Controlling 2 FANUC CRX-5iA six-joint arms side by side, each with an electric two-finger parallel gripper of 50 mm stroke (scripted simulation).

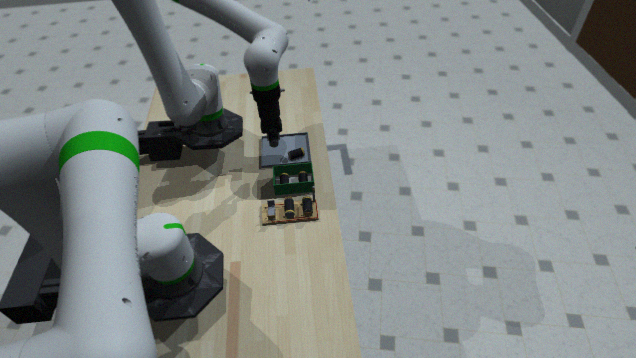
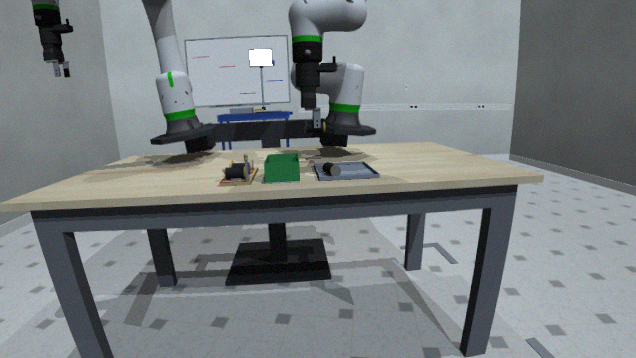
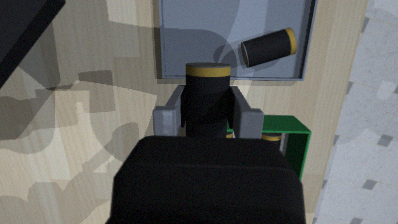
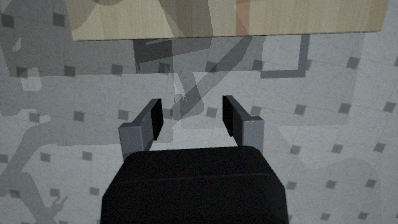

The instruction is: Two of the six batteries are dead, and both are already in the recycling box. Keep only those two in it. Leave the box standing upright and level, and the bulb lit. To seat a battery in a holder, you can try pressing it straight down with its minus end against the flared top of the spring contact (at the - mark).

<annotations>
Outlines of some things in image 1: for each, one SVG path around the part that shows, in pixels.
A green recycling box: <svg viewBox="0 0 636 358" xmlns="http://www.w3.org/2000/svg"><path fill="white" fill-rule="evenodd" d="M312 162L273 166L275 196L312 193L312 186L315 187ZM280 174L287 173L289 175L289 183L280 184ZM299 172L307 172L307 182L299 182Z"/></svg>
A grey tray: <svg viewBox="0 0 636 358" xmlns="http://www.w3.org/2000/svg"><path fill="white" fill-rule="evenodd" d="M308 132L280 134L277 147L271 147L267 136L261 136L262 168L311 163ZM304 149L304 156L292 160L289 159L289 151L301 147Z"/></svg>
</annotations>
